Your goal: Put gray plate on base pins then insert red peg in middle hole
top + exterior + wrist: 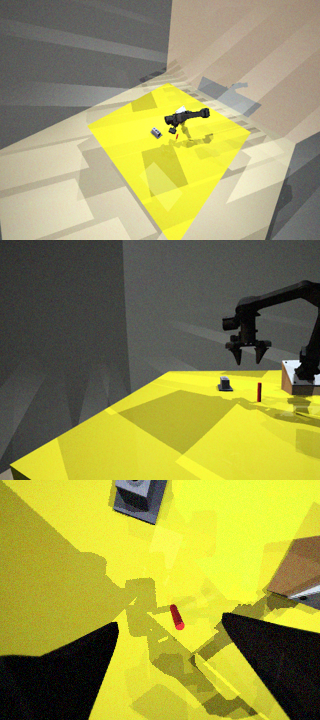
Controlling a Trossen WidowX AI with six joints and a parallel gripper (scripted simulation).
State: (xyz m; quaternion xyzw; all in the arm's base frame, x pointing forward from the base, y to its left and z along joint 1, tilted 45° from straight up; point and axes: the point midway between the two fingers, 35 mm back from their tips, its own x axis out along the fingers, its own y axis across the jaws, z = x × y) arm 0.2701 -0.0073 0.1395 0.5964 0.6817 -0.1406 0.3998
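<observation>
The red peg is 40 mm behind my gripper tip, 30 mm to the left of it and 110 mm below it. From my gripper tip the other things lie so: gray base: 80 mm ahead, 160 mm to the right, 140 mm below; then gray plate: 80 mm ahead, 160 mm to the right, 110 mm below.
</observation>
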